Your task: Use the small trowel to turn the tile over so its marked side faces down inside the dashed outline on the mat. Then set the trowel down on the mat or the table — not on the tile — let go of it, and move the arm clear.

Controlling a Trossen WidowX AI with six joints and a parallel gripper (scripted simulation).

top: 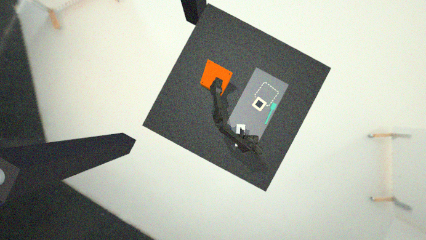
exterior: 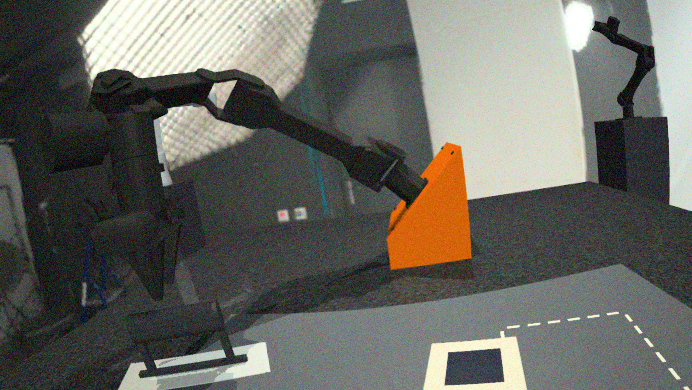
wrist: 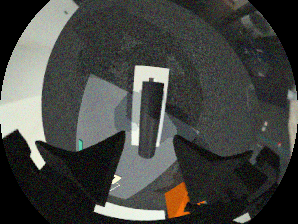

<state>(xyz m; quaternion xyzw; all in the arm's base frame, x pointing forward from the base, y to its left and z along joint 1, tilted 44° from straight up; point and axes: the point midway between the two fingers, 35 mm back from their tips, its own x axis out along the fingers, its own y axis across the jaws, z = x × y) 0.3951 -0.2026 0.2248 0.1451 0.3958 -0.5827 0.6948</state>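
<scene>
The grey mat lies 30 cm to the left of my gripper tip and 13 cm below it. The rest, counted from my gripper tip: teal trowel (14 cm ahead, 33 cm to the left, 11 cm below); tile (2 cm ahead, 33 cm to the left, 11 cm below).
</scene>
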